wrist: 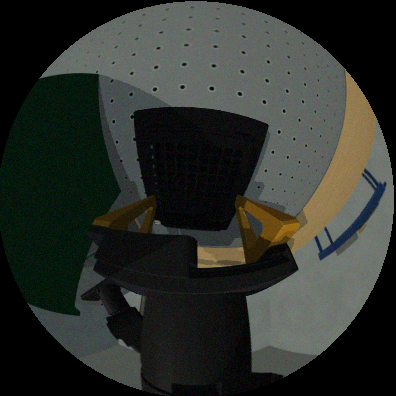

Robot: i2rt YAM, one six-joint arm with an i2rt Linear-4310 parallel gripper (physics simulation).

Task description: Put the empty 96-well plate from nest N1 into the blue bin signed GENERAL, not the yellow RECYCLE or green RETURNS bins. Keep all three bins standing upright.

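Seen in the pictures: gripper, fingertip midpoint: [195, 198]; arm's base, link origin: [106, 285].
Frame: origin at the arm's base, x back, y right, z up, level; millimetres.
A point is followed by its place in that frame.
A black block with a grid of wells [197, 170] {y 231, x -211, z -124 mm} stands ahead of the fingers in the wrist view. It is too dark to tell the 96-well plate from its nest, and no N1 label can be read. My gripper [195, 198] {y 226, x -170, z -132 mm} is open wide, its two orange fingertips near the left and right sides of the block's near end. No gap or contact can be judged exactly. A large dark green surface [55, 190] {y 120, x -241, z -67 mm} fills the left side; no sign shows on it, so I cannot tell whether it is the RETURNS bin. The blue GENERAL bin cannot be made out.
A grey board with rows of holes [200, 52] lies under and beyond the block. A light wooden strip [357, 115] runs along its right side. A blue railed frame [354, 223] shows beyond that at the right. A small dark arm-like part [125, 320] is at the lower left.
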